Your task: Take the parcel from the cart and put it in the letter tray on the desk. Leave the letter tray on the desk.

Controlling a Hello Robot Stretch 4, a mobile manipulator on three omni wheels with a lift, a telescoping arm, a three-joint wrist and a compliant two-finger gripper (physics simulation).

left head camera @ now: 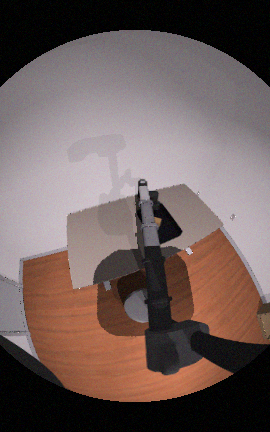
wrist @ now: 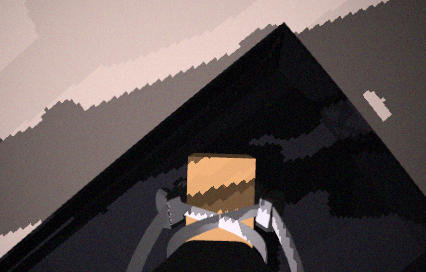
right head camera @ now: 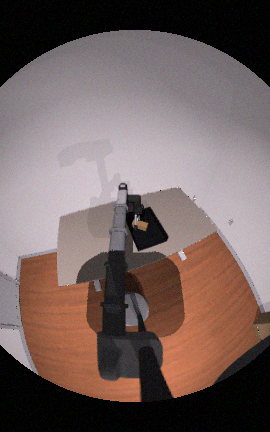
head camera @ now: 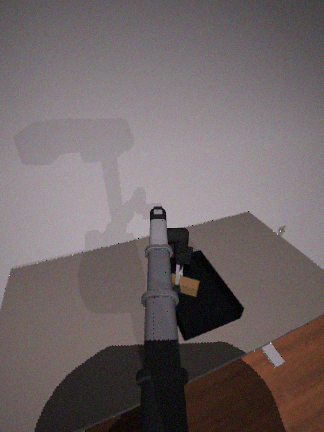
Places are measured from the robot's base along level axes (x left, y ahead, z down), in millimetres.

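Pixels of known places: gripper, between the fingertips: (wrist: 219, 196) (right head camera: 136, 225) (head camera: 178, 286); robot's base, origin of its link: (left head camera: 142, 304) (right head camera: 130, 307).
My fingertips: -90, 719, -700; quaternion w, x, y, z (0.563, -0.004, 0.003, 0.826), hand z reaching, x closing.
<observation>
Ahead of a thing's pixels: the offset from my fingertips to its middle, as dx, dy, dz. Level surfaces: height alone.
The orange-tan parcel @[-23, -9, -21] (head camera: 190, 286) (left head camera: 157, 221) (right head camera: 142, 226) (wrist: 220, 175) is between the fingertips of my gripper (head camera: 177, 287) (right head camera: 136, 226) (wrist: 219, 196), which is shut on it. The parcel is over the black letter tray @[-64, -35, -28] (head camera: 215, 312) (right head camera: 156, 235) (wrist: 325, 185), within its outline, nearer the wall-side end. Whether it touches the tray floor cannot be told. The tray also shows in the left head view (left head camera: 172, 230), partly behind my arm. It lies on the grey-beige desk @[dz +7] (head camera: 275, 275) (left head camera: 197, 215) (right head camera: 185, 215). I cannot make out the cart.
My telescoping arm (head camera: 160, 320) (left head camera: 152, 260) (right head camera: 116, 270) reaches across the desk. A pale wall rises behind the desk. A round grey-white object (left head camera: 136, 306) (right head camera: 137, 310) shows at the desk's front side, above the wood floor. A brown box-like object (left head camera: 265, 320) (right head camera: 263, 327) shows at the right edge.
</observation>
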